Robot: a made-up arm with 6 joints. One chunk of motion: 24 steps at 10 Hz.
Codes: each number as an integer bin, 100 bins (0 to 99) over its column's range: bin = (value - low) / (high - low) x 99, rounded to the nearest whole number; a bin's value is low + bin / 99 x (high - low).
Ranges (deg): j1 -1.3..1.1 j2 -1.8..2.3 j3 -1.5..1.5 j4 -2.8..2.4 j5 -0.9..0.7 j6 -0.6..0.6
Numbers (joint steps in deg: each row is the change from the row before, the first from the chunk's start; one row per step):
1: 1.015 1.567 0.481 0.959 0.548 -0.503
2: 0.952 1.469 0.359 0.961 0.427 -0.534
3: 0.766 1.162 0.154 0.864 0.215 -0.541
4: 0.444 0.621 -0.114 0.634 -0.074 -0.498
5: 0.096 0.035 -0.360 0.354 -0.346 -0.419
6: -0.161 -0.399 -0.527 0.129 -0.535 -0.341
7: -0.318 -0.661 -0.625 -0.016 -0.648 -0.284
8: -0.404 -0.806 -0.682 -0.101 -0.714 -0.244
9: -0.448 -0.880 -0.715 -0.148 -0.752 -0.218
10: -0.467 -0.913 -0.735 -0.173 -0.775 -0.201
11: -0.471 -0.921 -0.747 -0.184 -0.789 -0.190
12: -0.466 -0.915 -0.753 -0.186 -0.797 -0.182
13: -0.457 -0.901 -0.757 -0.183 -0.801 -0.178
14: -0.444 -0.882 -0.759 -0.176 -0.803 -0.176
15: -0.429 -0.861 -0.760 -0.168 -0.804 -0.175
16: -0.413 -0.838 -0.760 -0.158 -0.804 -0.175
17: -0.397 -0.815 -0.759 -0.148 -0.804 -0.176
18: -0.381 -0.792 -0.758 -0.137 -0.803 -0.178
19: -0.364 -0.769 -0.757 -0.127 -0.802 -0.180
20: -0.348 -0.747 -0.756 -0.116 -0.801 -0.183
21: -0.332 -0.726 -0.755 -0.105 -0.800 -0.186
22: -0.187 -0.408 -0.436 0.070 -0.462 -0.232
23: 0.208 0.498 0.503 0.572 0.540 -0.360
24: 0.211 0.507 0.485 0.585 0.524 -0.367
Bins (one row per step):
1: 95 81 65 72 90 8
2: 93 79 61 72 82 5
3: 85 72 55 70 69 5
4: 72 58 46 65 51 8
5: 58 44 38 60 34 15
6: 47 34 32 56 23 21
7: 41 28 29 53 16 26
8: 37 24 27 51 12 29
9: 35 22 26 50 9 32
10: 34 21 25 50 8 33
11: 34 21 25 50 7 34
12: 34 21 25 50 6 34
13: 35 22 25 50 6 35
14: 35 22 24 50 6 35
15: 36 23 24 50 6 35
16: 37 23 24 50 6 35
17: 37 24 24 50 6 35
18: 38 24 24 51 6 35
19: 39 25 25 51 6 35
20: 39 25 25 51 6 34
21: 40 26 25 51 6 34
22: 46 34 35 55 27 30
23: 62 55 66 64 89 20
24: 62 56 66 64 88 19

